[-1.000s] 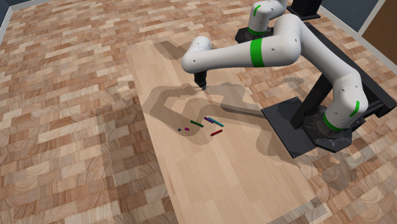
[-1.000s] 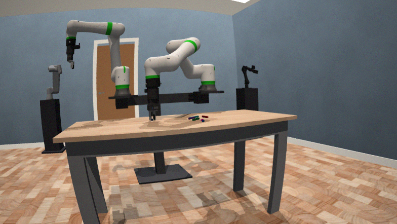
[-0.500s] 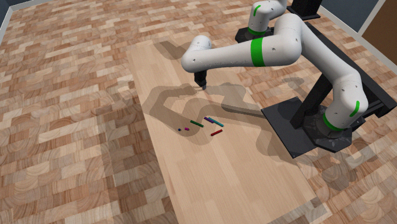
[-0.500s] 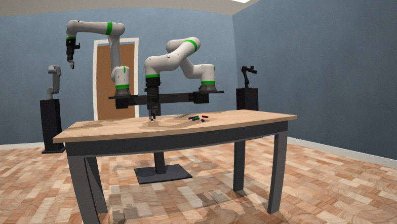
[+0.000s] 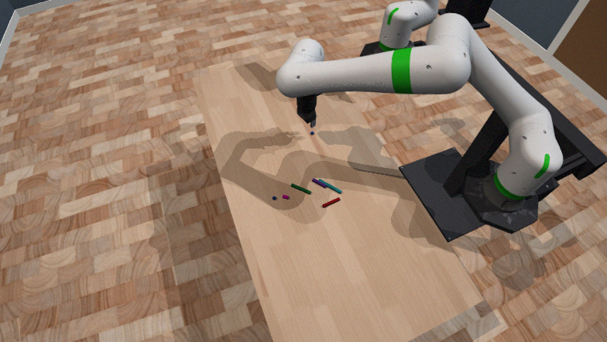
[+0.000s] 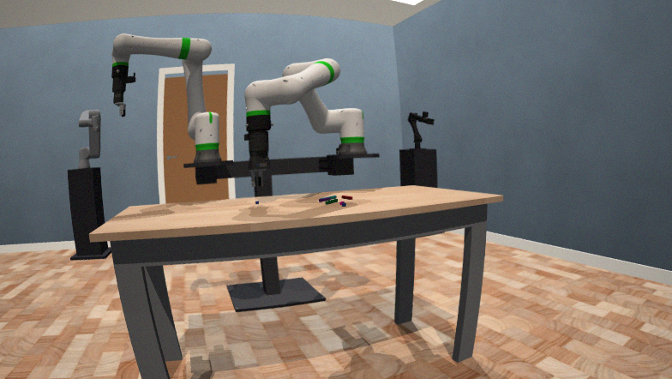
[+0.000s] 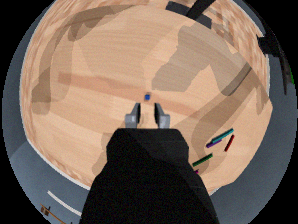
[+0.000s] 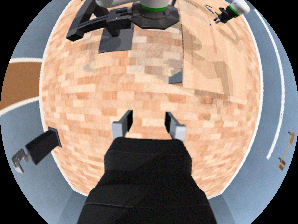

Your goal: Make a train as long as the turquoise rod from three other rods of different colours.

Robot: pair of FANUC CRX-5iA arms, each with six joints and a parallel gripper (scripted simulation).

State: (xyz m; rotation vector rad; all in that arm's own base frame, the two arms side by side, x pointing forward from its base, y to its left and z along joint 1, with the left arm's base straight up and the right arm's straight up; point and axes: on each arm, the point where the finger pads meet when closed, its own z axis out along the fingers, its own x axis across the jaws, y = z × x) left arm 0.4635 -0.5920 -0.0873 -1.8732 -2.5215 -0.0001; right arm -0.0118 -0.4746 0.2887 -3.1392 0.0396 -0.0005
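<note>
Now: left hand 20 cm short of the magenta rod, 26 cm to the right of it and 8 cm above it. Also, from my left hand: turquoise rod: 3 cm ahead, 27 cm to the left, 8 cm below; green rod: 13 cm ahead, 24 cm to the left, 8 cm below; purple rod: 6 cm ahead, 24 cm to the left, 8 cm below.
</note>
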